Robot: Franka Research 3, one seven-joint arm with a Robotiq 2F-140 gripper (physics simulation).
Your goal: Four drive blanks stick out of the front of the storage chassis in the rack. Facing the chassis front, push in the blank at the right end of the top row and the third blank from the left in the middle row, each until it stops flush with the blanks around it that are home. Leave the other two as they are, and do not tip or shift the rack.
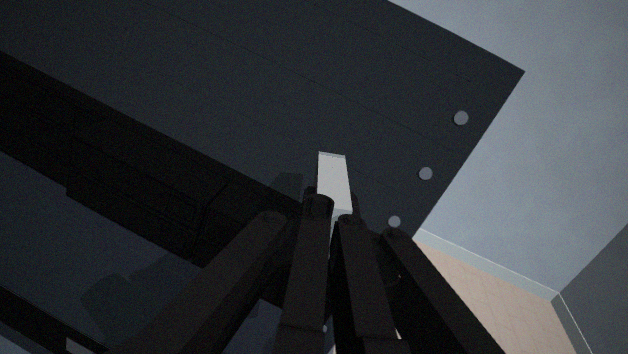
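The storage chassis front [215,95] appears as a broad, very dark face, running from the upper left to a corner at the upper right. Faint thin seams cross it, and several round grey studs show near its right edge. It is too dark to tell single drive blanks apart or which ones stick out. My gripper [327,174] is shut and empty. Its pale fingertips are together in front of the dark face, towards its lower right part. Whether they touch it cannot be told. The dark finger links hide the area below the tips.
A black recessed band [135,170] with faint box-like edges runs below the dark face at the left. A dark bar [45,320] crosses the lower left corner. A blue-grey wall [565,150] and a tan tiled floor [500,295] show at the right.
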